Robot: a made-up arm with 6 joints. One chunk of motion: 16 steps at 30 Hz.
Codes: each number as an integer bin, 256 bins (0 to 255) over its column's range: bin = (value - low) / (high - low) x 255, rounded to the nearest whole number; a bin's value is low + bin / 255 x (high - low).
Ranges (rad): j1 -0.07..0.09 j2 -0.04..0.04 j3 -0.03..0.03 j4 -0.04..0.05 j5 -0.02..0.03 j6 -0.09..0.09
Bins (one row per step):
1: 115 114 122 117 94 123
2: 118 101 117 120 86 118
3: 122 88 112 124 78 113
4: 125 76 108 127 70 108
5: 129 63 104 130 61 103
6: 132 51 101 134 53 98
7: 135 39 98 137 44 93
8: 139 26 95 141 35 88
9: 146 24 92 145 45 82
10: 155 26 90 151 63 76
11: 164 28 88 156 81 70
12: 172 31 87 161 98 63
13: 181 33 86 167 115 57
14: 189 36 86 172 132 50
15: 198 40 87 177 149 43
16: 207 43 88 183 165 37
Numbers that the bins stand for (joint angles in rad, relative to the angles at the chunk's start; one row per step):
1: 0.0022 -0.0042 -0.0013 0.0013 -0.0016 -0.0032
2: 0.0040 -0.0083 -0.0025 0.0024 -0.0031 -0.0067
3: 0.0065 -0.0124 -0.0036 0.0038 -0.0047 -0.0102
4: 0.0084 -0.0162 -0.0046 0.0048 -0.0063 -0.0138
5: 0.0109 -0.0202 -0.0055 0.0059 -0.0080 -0.0173
6: 0.0128 -0.0240 -0.0062 0.0073 -0.0096 -0.0208
7: 0.0147 -0.0278 -0.0069 0.0084 -0.0114 -0.0244
8: 0.0172 -0.0318 -0.0076 0.0098 -0.0131 -0.0279
9: 0.0216 -0.0325 -0.0084 0.0112 -0.0112 -0.0321
10: 0.0273 -0.0318 -0.0088 0.0133 -0.0076 -0.0364
11: 0.0329 -0.0312 -0.0093 0.0151 -0.0041 -0.0406
12: 0.0379 -0.0303 -0.0095 0.0168 -0.0008 -0.0455
13: 0.0436 -0.0296 -0.0098 0.0189 0.0025 -0.0498
14: 0.0486 -0.0287 -0.0098 0.0207 0.0059 -0.0547
15: 0.0542 -0.0275 -0.0095 0.0225 0.0092 -0.0596
16: 0.0599 -0.0265 -0.0093 0.0246 0.0124 -0.0639

